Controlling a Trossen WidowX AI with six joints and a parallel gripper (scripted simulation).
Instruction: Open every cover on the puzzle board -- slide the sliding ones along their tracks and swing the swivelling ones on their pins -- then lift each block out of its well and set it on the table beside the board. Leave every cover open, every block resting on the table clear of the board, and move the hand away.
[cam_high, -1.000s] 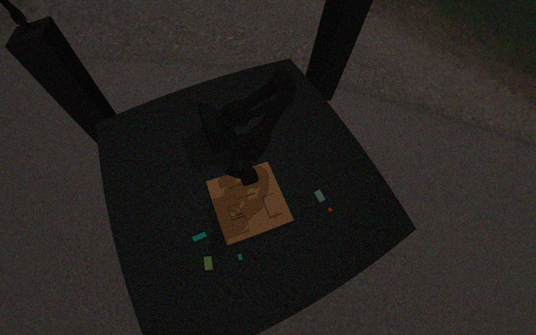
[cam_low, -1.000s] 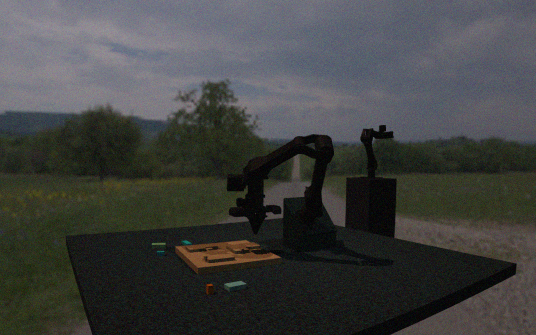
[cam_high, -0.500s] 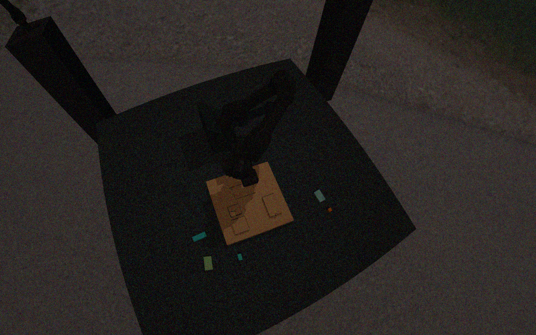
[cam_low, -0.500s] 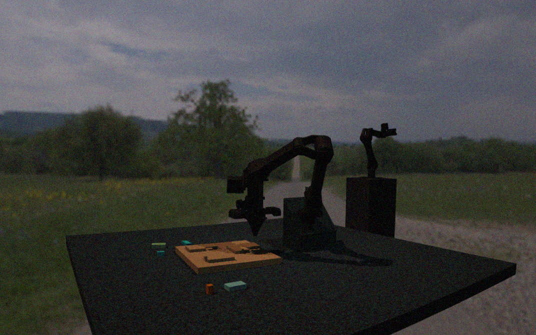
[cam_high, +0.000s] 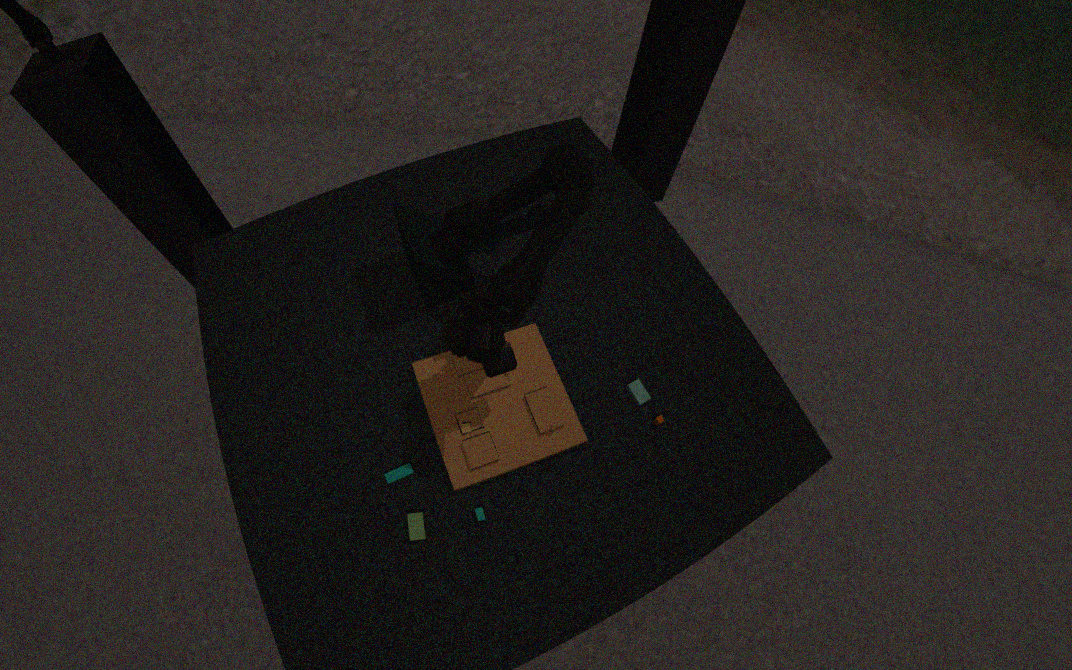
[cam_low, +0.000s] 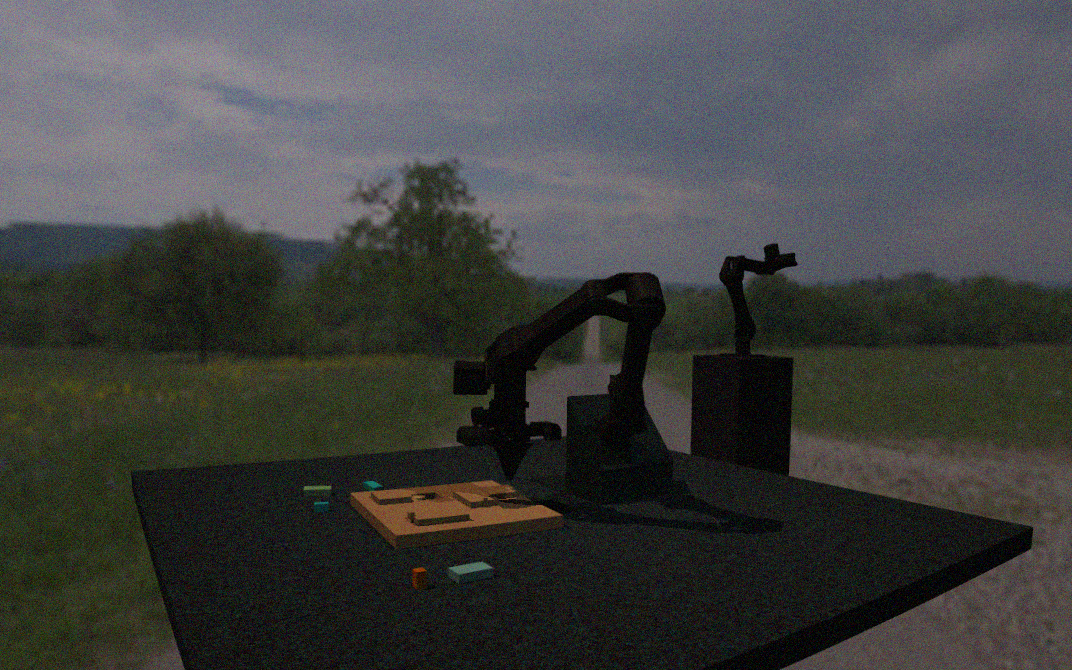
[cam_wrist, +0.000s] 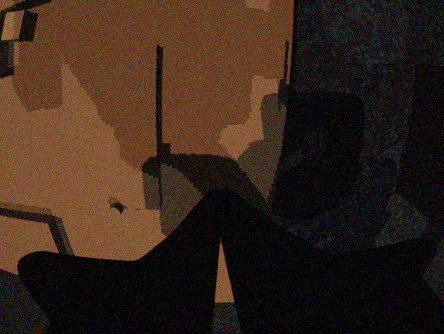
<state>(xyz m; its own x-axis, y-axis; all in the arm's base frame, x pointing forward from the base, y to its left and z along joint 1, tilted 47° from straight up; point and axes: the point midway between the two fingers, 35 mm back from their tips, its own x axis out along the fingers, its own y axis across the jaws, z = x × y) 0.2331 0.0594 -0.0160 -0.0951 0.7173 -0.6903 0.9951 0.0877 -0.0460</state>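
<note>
Now: the tan puzzle board 9 cm ahead of my gripper tip, 1 cm to the right of it and 4 cm below it. From my gripper tip the other things lie so: pale teal block (19 cm ahead, 29 cm to the left, 5 cm below); green block (30 cm ahead, 25 cm to the right, 5 cm below); small teal block (32 cm ahead, 12 cm to the right, 5 cm below).
</note>
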